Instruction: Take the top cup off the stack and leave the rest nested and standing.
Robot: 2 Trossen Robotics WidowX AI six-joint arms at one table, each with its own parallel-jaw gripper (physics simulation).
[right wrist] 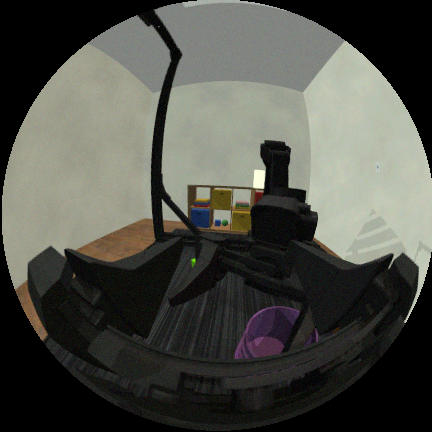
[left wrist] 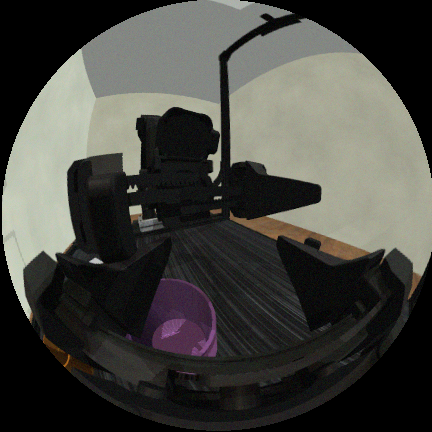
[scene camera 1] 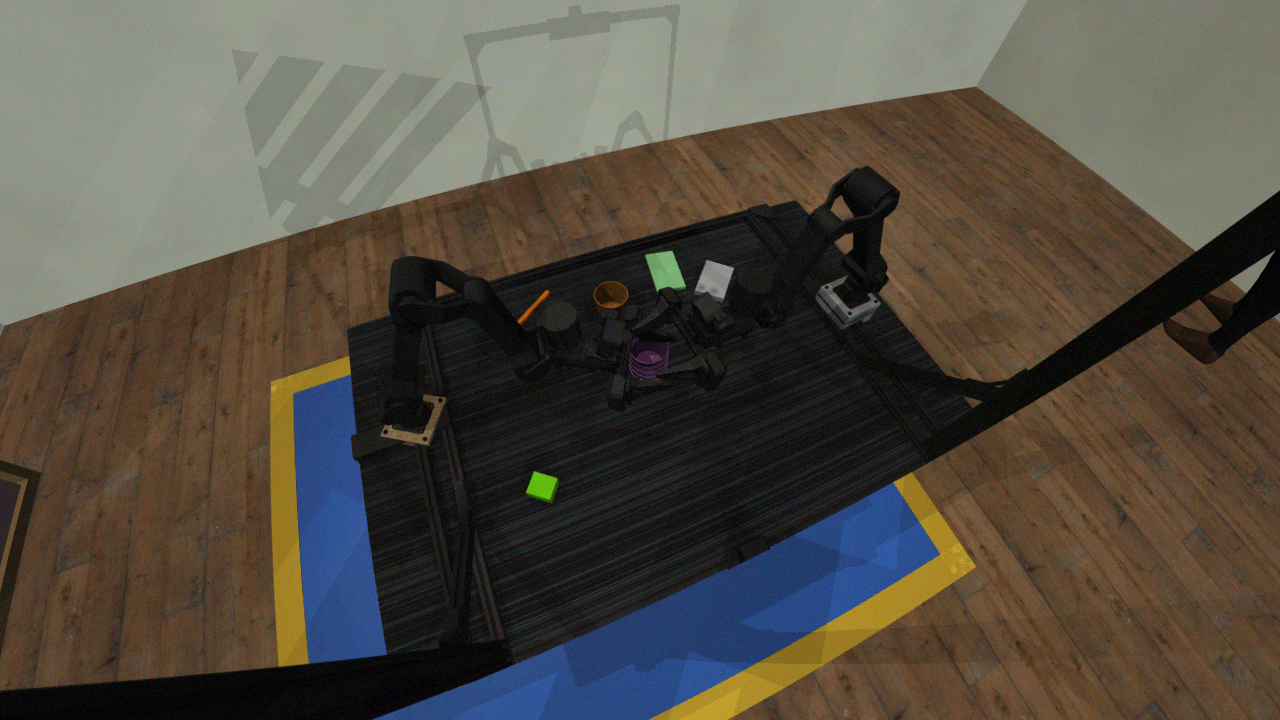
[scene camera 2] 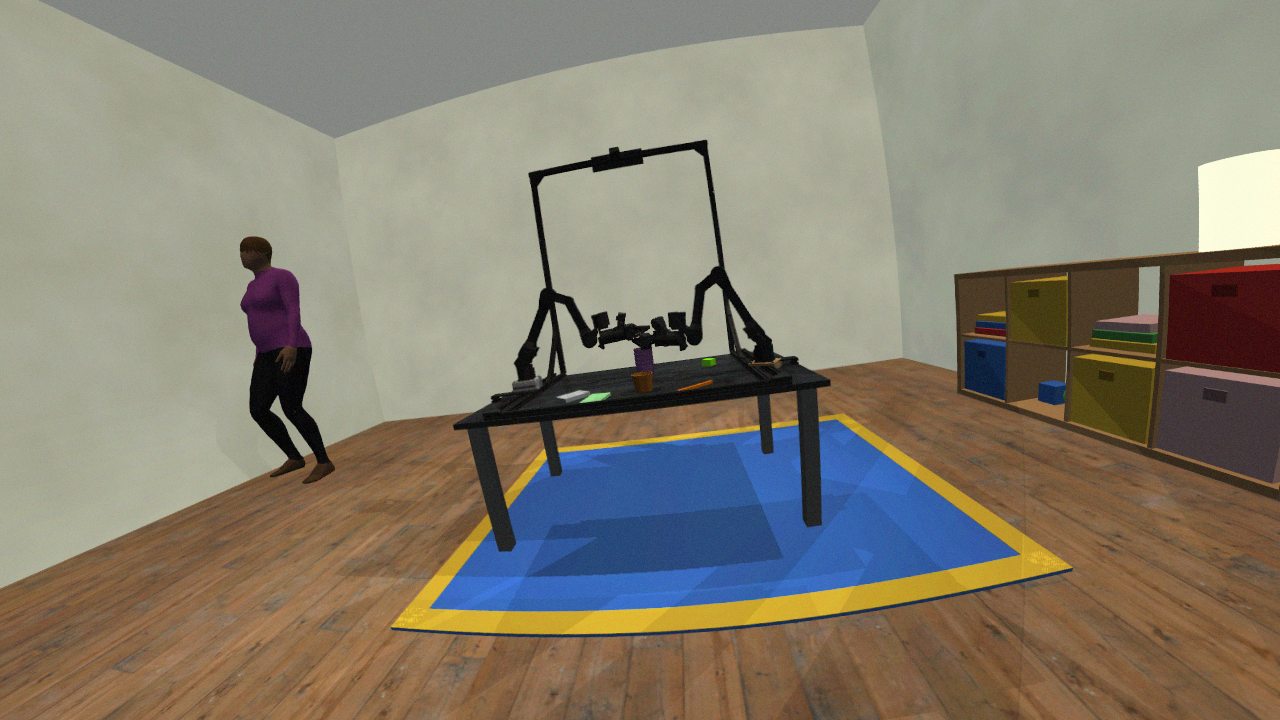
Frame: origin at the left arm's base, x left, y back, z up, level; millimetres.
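Seen in the pictures: left gripper, fingertip midpoint: [right wrist: 213, 338] [left wrist: 224, 241] [scene camera 1: 674, 361] [scene camera 2: 638, 339]; right gripper, fingertip midpoint: [right wrist: 237, 244] [left wrist: 295, 196] [scene camera 1: 643, 353] [scene camera 2: 649, 327]; left arm's base at its link origin: [scene camera 1: 413, 416] [scene camera 2: 765, 360]; right arm's base at its link origin: [left wrist: 149, 216] [scene camera 1: 851, 294] [scene camera 2: 526, 379].
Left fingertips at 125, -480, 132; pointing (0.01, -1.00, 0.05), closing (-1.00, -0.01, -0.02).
Observation:
Offsets run from my left fingertips to a thing's middle, as dx, dy, dz.
A stack of nested purple cups [scene camera 1: 648, 360] [scene camera 2: 643, 360] stands upright near the middle of the table, under the facing grippers. Its open top cup @[+42, +50, -62] [left wrist: 200, 300] [right wrist: 272, 325] shows low in both wrist views. My left gripper [left wrist: 224, 241] is open and empty; one finger partly hides the top cup in the left wrist view. My right gripper is open and empty; a finger crosses in front of the cup in the right wrist view. The fingers of both grippers crowd close around the stack in scene camera 1. Whether any finger touches it is unclear.
An orange cup @[+206, +153, -130] [scene camera 1: 610, 297] [scene camera 2: 641, 383] stands near the stack. An orange stick @[+169, +333, -156] [scene camera 1: 534, 307] [scene camera 2: 695, 385], a pale green pad @[+347, +44, -156] [scene camera 1: 665, 270] [scene camera 2: 595, 398] and a white pad @[+336, -78, -154] [scene camera 1: 714, 279] [scene camera 2: 572, 395] lie nearby. A bright green block @[-212, +200, -147] [scene camera 1: 542, 487] [scene camera 2: 708, 362] lies farther off.

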